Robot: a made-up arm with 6 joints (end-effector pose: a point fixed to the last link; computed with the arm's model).
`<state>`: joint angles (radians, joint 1 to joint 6).
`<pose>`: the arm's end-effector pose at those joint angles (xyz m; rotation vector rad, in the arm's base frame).
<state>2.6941 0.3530 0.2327 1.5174 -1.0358 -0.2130</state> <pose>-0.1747 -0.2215 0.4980 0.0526 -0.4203 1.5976</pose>
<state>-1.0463 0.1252 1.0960 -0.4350 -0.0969 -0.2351</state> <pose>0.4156 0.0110 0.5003 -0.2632 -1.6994 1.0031</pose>
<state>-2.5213 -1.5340 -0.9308 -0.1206 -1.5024 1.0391</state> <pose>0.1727 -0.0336 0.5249 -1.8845 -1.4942 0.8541</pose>
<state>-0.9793 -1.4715 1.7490 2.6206 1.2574 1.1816</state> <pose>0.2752 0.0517 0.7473 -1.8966 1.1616 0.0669</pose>
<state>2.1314 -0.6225 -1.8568 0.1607 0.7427 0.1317</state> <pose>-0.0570 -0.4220 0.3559 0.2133 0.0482 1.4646</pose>
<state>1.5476 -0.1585 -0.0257 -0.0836 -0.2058 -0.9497</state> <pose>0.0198 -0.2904 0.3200 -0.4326 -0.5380 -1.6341</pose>
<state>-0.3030 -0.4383 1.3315 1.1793 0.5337 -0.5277</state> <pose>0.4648 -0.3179 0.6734 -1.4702 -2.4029 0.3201</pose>
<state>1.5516 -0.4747 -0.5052 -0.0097 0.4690 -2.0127</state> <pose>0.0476 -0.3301 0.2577 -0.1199 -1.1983 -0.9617</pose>
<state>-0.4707 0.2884 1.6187 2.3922 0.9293 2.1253</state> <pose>0.2791 -0.2690 0.8122 -1.0898 -0.4080 0.7401</pose>
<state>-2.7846 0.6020 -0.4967 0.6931 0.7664 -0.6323</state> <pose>-0.3659 -0.0209 0.5275 1.6172 0.1586 0.7779</pose>
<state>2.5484 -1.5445 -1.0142 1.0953 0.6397 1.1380</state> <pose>0.1005 0.2194 0.3336 0.8133 -1.7195 -0.9584</pose>
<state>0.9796 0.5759 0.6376 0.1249 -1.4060 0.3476</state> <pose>0.1522 -0.2648 0.5615 -1.5852 0.2710 -1.6312</pose>
